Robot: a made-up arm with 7 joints.
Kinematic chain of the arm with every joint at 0, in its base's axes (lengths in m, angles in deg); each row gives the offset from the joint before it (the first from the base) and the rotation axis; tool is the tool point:
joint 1: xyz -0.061 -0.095 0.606 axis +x
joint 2: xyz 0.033 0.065 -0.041 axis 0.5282 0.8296 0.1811
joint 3: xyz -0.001 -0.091 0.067 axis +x
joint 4: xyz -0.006 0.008 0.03 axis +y
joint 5: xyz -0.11 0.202 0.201 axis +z
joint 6: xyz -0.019 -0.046 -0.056 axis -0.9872 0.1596 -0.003
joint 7: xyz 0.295 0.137 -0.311 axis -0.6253 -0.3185 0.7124
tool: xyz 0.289 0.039 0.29
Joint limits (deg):
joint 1: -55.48..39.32
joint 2: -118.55..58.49
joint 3: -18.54..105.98
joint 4: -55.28..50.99
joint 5: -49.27..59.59
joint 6: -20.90..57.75
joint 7: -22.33..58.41
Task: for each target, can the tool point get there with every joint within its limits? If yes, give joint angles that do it. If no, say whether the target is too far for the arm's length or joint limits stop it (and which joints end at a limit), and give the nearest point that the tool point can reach.
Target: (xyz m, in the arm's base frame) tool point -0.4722 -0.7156 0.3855
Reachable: no: joint limits stop it (at a limit: joint 1, joint 3, joint 4, joint 6) | nearest point -0.3568 -0.6140 0.5485 | short by 0.224 m
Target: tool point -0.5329 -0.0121 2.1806
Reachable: no: too far | nearest point -0.3189 -0.0511 1.4391 | short by 0.773 m
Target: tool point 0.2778 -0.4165 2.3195
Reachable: no: too far | nearest point 0.1269 -0.2532 1.4493 | short by 0.898 m
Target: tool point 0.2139 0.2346 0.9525
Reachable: yes | joints -26.28 -37.40 79.55 25.30 -35.01 -5.56 36.54
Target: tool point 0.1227 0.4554 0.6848
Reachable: yes | joints -7.31 -88.50 43.81 33.22 7.19 25.03 7.44
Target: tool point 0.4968 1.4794 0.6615
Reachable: no: too far | nearest point 0.1868 0.7518 0.6359 | short by 0.791 m
